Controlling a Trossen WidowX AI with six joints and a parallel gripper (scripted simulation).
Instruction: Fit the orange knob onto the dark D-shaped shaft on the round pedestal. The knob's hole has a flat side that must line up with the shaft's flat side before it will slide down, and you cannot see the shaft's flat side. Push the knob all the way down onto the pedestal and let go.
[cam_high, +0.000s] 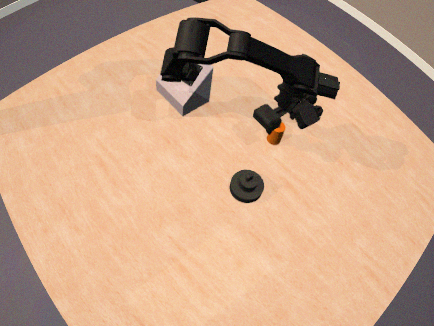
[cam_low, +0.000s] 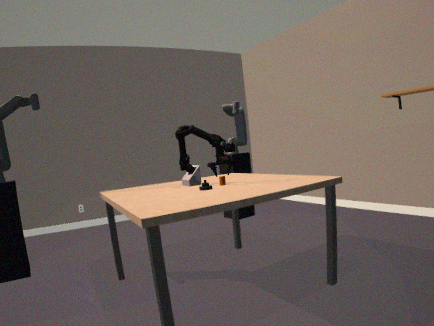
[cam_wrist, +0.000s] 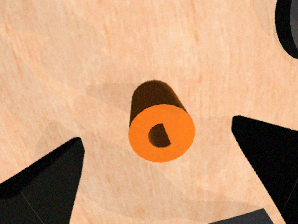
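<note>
Now: the orange knob 30 mm below my gripper tip. From my gripper tip the other things lie so: round pedestal: 40 mm ahead, 170 mm to the right, 30 mm below.
</note>
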